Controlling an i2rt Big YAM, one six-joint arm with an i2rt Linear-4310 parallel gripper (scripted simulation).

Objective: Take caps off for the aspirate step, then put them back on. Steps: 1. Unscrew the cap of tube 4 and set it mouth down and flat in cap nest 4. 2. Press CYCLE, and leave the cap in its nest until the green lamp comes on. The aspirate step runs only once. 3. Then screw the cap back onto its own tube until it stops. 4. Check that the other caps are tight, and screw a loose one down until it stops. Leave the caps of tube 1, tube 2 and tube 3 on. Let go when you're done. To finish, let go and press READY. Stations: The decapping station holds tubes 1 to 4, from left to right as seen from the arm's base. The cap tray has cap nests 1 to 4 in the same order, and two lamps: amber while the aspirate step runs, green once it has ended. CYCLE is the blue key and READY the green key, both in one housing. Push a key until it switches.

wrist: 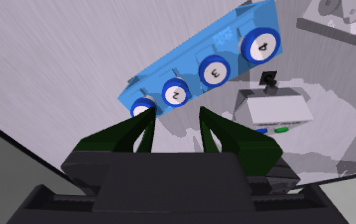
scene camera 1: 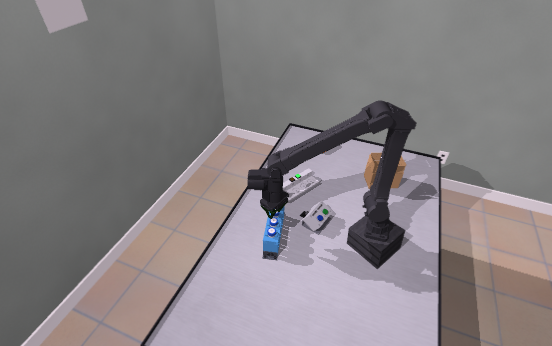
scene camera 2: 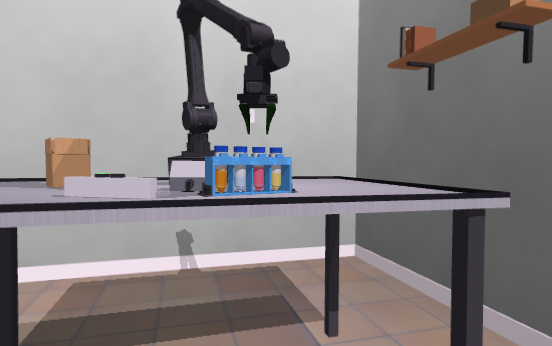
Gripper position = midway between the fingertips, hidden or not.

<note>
I see my gripper [scene camera 2: 257,134].
My gripper shows as well in the wrist view [wrist: 177,111].
</note>
